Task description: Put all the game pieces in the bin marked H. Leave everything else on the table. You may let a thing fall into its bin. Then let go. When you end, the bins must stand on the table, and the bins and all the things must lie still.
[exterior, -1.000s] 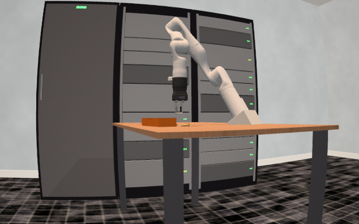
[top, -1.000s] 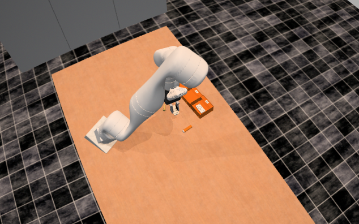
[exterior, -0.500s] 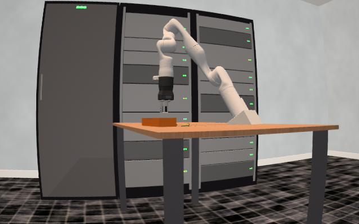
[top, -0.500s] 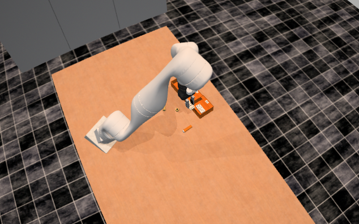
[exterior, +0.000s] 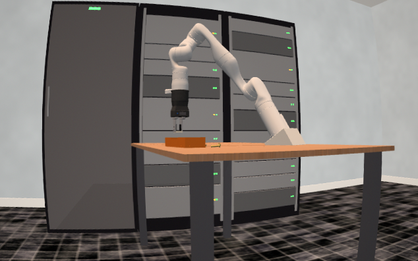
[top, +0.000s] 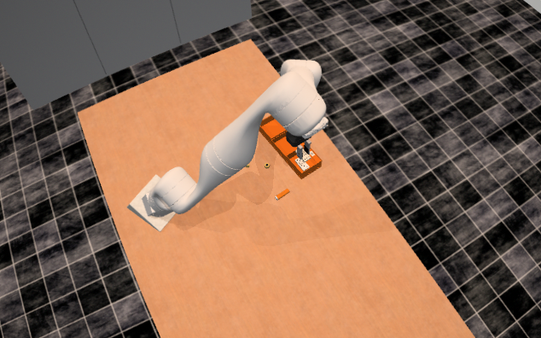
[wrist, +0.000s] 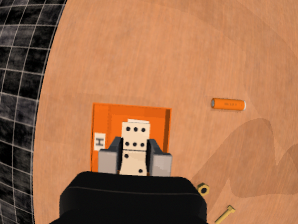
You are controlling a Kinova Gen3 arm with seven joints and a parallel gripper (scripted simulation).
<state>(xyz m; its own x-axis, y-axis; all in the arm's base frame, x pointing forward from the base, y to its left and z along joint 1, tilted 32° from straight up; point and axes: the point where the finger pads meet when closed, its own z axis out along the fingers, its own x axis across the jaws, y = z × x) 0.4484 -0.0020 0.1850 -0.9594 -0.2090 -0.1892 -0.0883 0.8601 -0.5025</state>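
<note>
Right now my hand is 90 mm to the right of the bin H and 60 mm above it. Also, from my hand: nut (100 mm behind, 60 mm to the left, 80 mm below); then orange battery (120 mm behind, 60 mm to the right, 70 mm below); then white spotted game piece (10 mm below).
</note>
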